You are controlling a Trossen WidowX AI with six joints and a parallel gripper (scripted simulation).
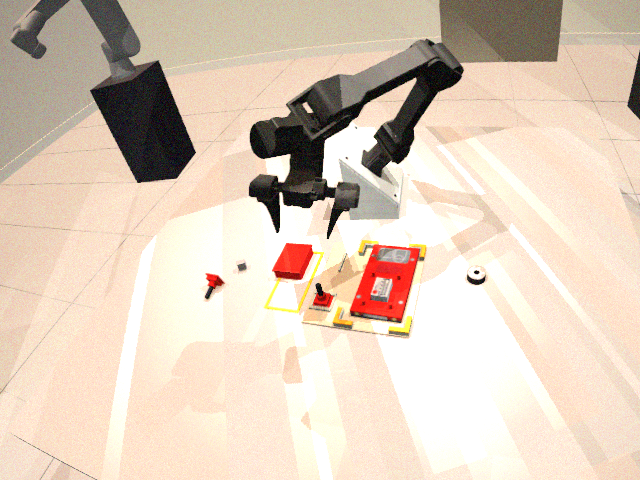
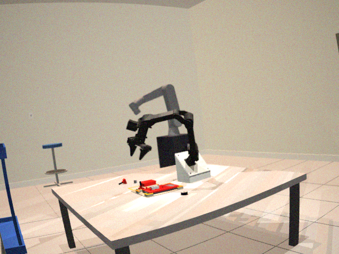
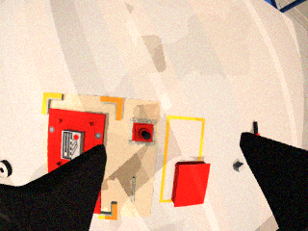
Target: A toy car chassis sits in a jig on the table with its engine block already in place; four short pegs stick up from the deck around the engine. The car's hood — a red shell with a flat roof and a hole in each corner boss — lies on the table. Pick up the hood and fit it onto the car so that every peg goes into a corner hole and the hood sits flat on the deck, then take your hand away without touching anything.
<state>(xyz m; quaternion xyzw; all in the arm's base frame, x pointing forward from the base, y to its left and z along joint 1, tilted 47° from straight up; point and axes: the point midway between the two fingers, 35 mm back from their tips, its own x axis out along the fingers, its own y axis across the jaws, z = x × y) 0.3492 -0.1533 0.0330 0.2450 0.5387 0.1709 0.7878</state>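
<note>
Now: gripper tip 20 cm above the red hood, 14 cm past it and 10 cm to the left of it. Round my gripper tip: black-and-white wheel 32 cm to the left, 20 cm below, 8 cm behind; then grey engine block 19 cm below, 13 cm to the left, 3 cm behind.
</note>
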